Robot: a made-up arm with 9 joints. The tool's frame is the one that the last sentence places. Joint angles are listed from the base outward.
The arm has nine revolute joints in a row. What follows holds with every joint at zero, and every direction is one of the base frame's. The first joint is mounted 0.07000 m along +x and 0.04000 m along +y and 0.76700 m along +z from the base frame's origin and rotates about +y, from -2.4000 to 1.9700 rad. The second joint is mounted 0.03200 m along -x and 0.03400 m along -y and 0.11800 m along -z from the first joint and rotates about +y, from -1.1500 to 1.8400 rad. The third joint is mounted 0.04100 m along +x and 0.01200 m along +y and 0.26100 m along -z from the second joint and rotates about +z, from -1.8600 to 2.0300 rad. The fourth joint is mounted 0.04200 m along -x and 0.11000 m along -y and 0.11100 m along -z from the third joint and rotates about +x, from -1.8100 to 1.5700 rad. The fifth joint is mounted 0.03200 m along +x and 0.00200 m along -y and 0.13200 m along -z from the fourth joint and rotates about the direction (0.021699, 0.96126, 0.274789), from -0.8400 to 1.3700 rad. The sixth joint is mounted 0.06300 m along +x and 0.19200 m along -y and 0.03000 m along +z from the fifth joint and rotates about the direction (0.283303, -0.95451, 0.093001), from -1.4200 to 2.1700 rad. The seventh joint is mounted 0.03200 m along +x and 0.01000 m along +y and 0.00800 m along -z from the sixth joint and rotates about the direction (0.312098, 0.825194, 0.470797), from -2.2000 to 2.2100 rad. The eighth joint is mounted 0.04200 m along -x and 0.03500 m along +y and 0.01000 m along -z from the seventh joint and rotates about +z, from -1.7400 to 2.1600 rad. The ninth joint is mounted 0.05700 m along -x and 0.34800 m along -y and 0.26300 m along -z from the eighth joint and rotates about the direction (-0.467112, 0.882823, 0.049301), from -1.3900 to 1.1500 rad. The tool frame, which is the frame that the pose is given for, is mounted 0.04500 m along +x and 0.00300 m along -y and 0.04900 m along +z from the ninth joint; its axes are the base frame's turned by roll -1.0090, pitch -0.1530 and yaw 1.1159 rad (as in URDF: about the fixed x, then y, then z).
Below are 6 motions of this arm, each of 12 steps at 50 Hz.
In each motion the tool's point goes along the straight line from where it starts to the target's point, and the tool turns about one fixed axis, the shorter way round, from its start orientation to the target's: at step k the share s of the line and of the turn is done. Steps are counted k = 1, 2, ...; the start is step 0. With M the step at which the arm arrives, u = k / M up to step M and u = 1 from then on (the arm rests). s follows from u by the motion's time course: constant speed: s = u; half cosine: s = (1 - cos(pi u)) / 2; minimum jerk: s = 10 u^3 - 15 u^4 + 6 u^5.
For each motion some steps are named. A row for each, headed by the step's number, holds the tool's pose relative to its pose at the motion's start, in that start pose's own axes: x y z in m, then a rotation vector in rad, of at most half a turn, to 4 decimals.
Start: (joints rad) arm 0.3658 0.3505 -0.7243 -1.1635 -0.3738 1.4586 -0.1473 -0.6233 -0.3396
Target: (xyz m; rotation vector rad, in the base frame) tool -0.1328 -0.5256 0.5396 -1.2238 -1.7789 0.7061
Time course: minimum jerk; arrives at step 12
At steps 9, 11, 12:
9: 0.0509 0.0043 -0.0057 -0.0063 -0.0499 -0.2309
11: 0.0564 0.0047 -0.0063 -0.0070 -0.0553 -0.2563
12: 0.0567 0.0048 -0.0063 -0.0071 -0.0556 -0.2576

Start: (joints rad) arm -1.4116 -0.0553 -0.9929 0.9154 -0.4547 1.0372 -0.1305 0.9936 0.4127
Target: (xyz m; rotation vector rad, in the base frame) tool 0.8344 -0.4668 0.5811 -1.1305 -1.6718 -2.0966
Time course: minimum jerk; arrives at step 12
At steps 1, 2, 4, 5, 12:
1: 0.0002 0.0007 0.0003 0.0002 0.0013 -0.0010
2: 0.0011 0.0051 0.0023 0.0014 0.0090 -0.0070
4: 0.0064 0.0303 0.0138 0.0084 0.0533 -0.0417
5: 0.0106 0.0500 0.0228 0.0139 0.0880 -0.0688
12: 0.0305 0.1442 0.0658 0.0402 0.2540 -0.1985

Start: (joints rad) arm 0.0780 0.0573 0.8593 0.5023 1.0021 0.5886 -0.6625 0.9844 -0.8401
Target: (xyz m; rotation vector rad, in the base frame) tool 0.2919 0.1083 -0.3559 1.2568 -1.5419 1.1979
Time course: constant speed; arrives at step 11
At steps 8, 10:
8: -0.0075 0.0497 0.0293 0.2017 0.0816 -0.0883
10: -0.0094 0.0621 0.0366 0.2521 0.1020 -0.1103

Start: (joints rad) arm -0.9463 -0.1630 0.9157 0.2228 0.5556 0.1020 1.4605 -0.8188 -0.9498
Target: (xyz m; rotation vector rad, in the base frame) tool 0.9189 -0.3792 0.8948 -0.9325 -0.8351 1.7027
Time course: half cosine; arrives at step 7
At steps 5, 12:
5: 0.0219 0.0125 -0.0408 0.0308 -0.0480 0.0166
12: 0.0270 0.0154 -0.0503 0.0380 -0.0592 0.0205

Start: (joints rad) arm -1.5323 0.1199 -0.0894 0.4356 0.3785 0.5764 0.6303 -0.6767 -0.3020
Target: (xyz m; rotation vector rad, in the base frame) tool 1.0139 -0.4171 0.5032 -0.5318 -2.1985 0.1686
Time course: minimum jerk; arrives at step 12
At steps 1, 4, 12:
1: 0.0000 -0.0004 0.0000 -0.0006 -0.0006 0.0001
4: 0.0001 -0.0166 0.0013 -0.0233 -0.0252 0.0035
12: 0.0004 -0.0789 0.0061 -0.1111 -0.1203 0.0167

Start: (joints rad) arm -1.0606 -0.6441 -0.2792 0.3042 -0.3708 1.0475 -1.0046 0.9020 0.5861
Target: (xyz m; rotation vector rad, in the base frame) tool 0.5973 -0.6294 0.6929 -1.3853 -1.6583 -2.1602
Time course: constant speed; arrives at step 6
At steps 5, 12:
5: -0.0114 0.0000 0.0089 0.0487 0.0040 0.0668
12: -0.0137 0.0000 0.0107 0.0584 0.0048 0.0801

